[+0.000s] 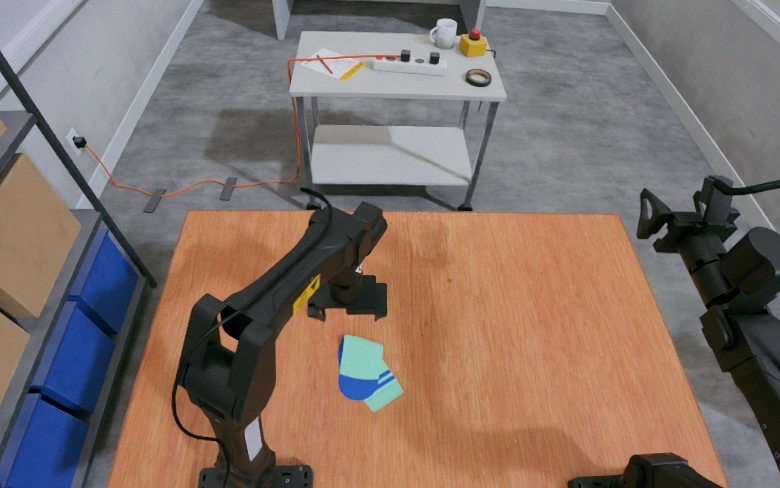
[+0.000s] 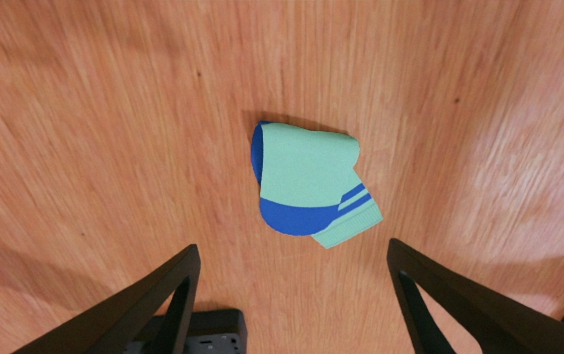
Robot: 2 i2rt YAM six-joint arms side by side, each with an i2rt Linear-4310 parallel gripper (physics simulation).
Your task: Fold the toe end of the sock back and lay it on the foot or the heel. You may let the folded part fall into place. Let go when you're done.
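The mint-green sock (image 1: pixel 361 357) (image 2: pixel 307 167) lies folded on the table. Its foot is doubled back over itself, and the blue toe end (image 1: pixel 357 387) (image 2: pixel 299 219) lies on top, pointing toward the near side and overlapping part of the striped cuff (image 1: pixel 385 395) (image 2: pixel 352 224). A strip of the blue heel (image 1: pixel 340 352) (image 2: pixel 256 155) shows at the left edge under the fold. My left gripper (image 1: pixel 348 317) (image 2: pixel 292 250) is open and empty, above the table and apart from the sock. My right gripper (image 1: pixel 676 198) is open, far off at the right.
The wooden table (image 1: pixel 517 322) (image 2: pixel 125 125) lies under the sock. A white cart (image 1: pixel 339 92) with a mug (image 1: pixel 444 33), a power strip (image 1: pixel 409 66) and tape (image 1: pixel 478 77) stands behind it. Blue bins (image 1: pixel 74 353) stand on a shelf at the left.
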